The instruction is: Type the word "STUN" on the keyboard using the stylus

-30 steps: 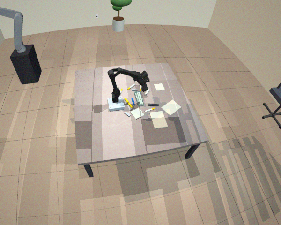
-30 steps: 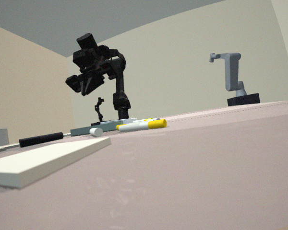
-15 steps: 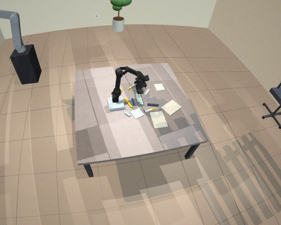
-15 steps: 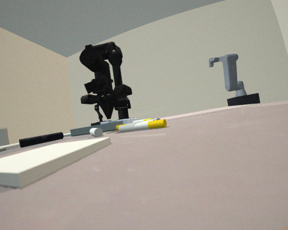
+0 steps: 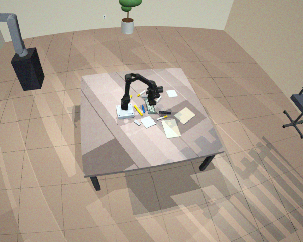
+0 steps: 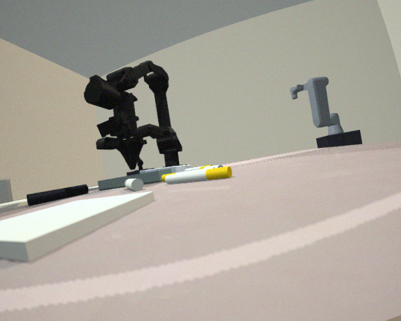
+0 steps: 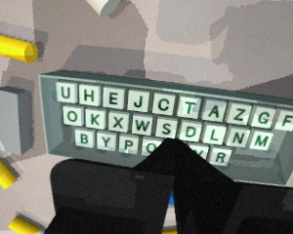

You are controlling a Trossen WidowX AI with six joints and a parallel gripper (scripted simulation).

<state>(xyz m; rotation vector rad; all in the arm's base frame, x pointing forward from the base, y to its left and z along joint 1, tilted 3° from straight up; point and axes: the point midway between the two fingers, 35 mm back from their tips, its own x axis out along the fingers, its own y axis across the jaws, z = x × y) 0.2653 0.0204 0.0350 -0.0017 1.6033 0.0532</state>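
My gripper tip is 7 cm past the stylus and 3 cm above it. Round my gripper tip: grey block 14 cm to the left, 3 cm below, 2 cm behind; white cylinder 11 cm ahead, 9 cm to the left, 3 cm below; yellow marker 13 cm behind, 5 cm to the right, 3 cm below.
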